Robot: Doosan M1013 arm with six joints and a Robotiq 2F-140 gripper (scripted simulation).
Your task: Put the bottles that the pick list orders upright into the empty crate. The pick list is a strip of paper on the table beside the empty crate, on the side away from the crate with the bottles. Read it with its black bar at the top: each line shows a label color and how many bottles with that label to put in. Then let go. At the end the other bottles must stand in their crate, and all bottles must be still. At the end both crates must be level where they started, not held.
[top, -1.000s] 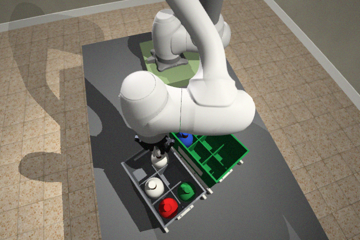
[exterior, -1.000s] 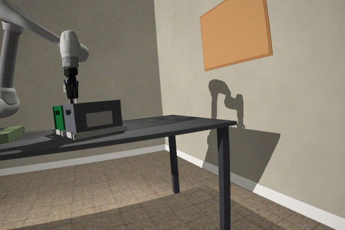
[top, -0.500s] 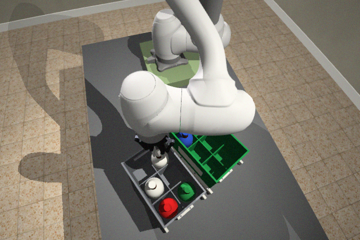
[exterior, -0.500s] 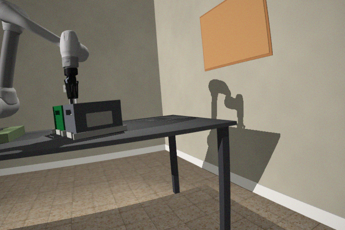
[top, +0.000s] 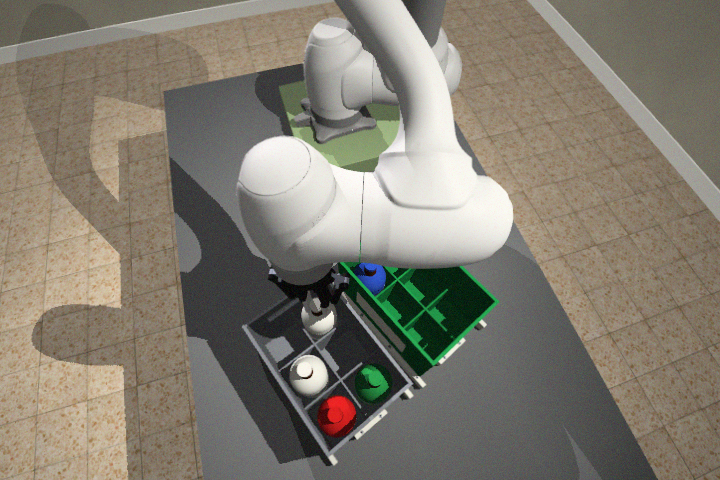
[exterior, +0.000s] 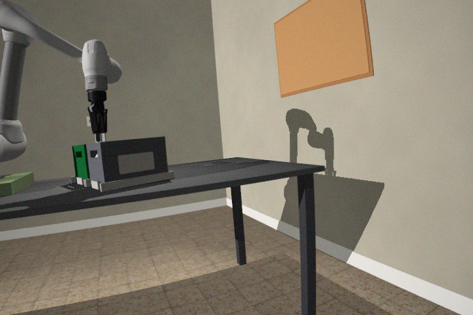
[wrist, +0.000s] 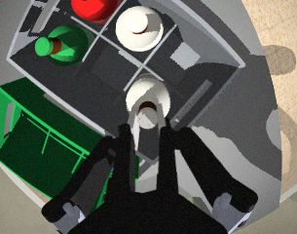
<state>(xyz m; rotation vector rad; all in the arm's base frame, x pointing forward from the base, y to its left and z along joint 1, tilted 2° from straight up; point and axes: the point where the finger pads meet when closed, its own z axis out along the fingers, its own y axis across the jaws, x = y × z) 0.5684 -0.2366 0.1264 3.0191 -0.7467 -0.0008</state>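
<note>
Right now my hand is 10 cm short of the grey crate, 2 cm to the left of it and 10 cm above it. The rest, counted from my hand: blue bottle: 4 cm behind, 13 cm to the left, 9 cm below; then green bottle: 17 cm ahead, 6 cm to the left, 9 cm below; then red bottle: 20 cm ahead, 3 cm to the right, 9 cm below.
</note>
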